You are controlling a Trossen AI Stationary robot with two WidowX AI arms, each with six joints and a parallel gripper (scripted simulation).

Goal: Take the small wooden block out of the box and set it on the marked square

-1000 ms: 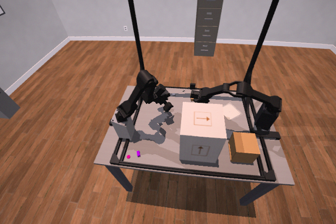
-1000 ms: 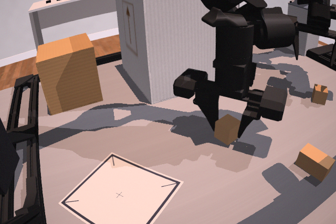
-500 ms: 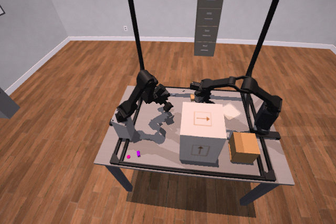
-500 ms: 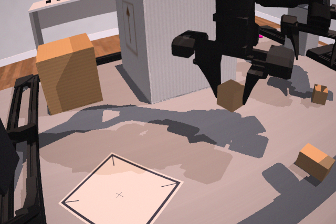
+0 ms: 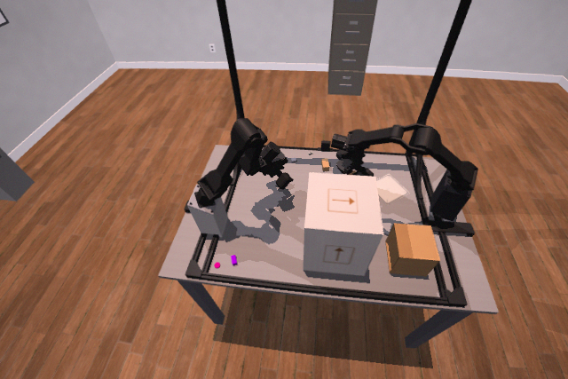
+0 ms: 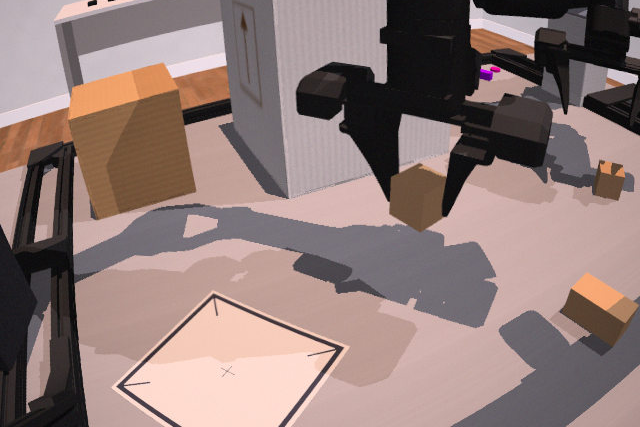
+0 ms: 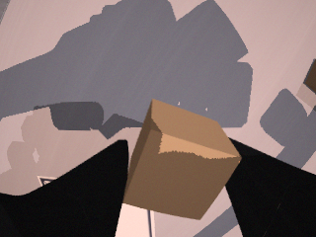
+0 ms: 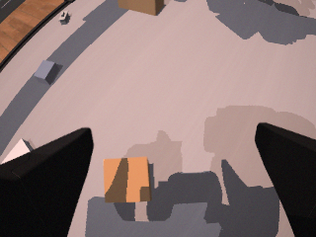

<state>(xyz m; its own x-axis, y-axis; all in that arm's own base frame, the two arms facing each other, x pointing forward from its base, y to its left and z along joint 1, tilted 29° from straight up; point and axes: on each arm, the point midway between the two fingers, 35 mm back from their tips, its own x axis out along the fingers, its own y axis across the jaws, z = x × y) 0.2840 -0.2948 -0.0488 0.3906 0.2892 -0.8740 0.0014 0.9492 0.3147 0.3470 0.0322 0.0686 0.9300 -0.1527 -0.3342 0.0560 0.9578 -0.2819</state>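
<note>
My left gripper is now 10 mm short of the marked square, 180 mm to the right of it and 120 mm above it.
</note>
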